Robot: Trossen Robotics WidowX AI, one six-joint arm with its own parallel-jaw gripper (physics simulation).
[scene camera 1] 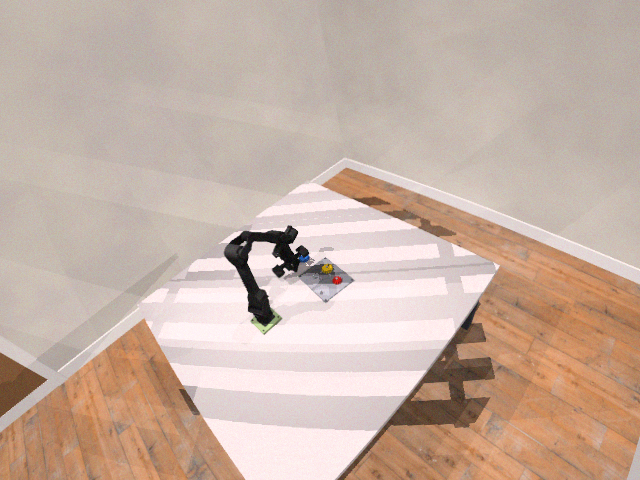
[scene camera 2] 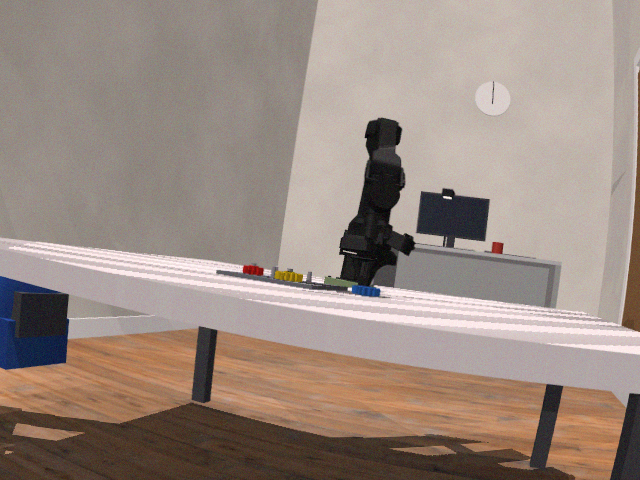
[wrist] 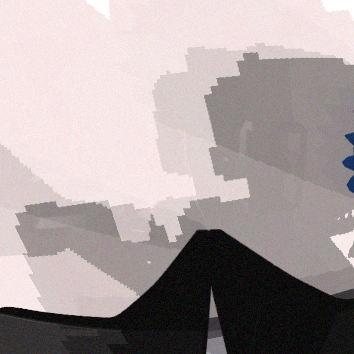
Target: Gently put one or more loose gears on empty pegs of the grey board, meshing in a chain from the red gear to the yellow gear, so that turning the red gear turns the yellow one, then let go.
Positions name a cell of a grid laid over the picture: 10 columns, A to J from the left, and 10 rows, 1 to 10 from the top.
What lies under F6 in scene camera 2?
The gripper.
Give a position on a grey board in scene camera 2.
At E6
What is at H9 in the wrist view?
The gripper.
